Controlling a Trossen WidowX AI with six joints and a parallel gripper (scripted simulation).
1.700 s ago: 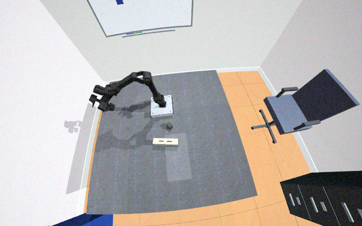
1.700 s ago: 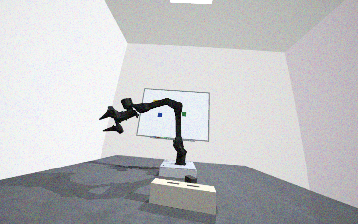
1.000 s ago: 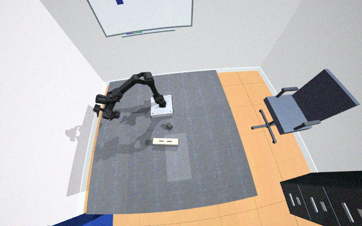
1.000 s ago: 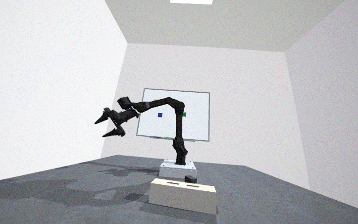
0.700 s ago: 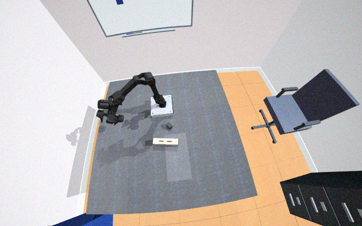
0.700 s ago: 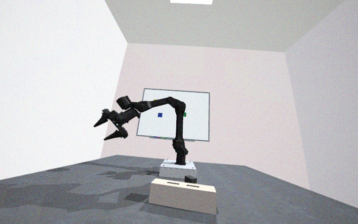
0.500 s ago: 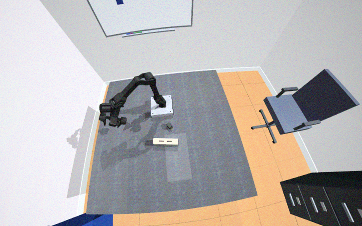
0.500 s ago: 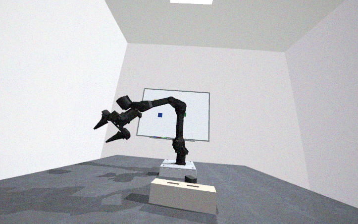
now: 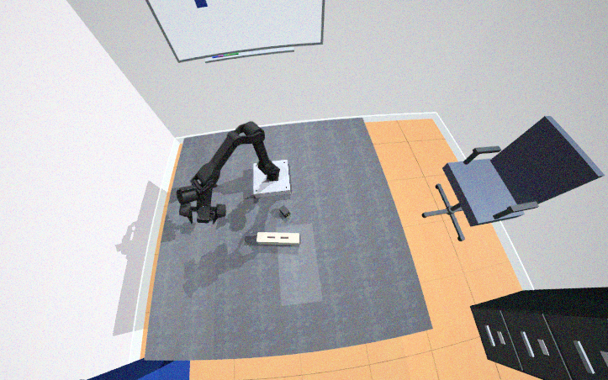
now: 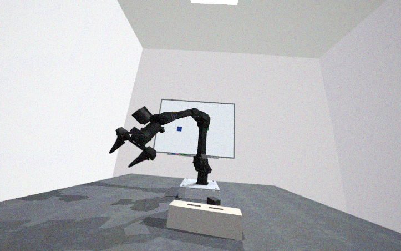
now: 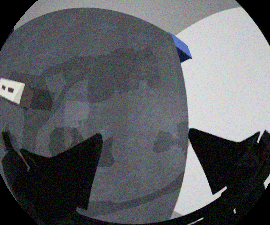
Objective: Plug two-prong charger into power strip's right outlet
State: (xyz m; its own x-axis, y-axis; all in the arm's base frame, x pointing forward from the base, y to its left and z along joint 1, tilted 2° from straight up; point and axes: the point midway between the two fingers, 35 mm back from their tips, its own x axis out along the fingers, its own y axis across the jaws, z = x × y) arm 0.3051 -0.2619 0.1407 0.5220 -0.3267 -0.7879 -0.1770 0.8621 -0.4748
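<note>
Right now the dark two-prong charger is 36 cm to the left of my gripper tip, 14 cm below it and 12 cm behind it.
</note>
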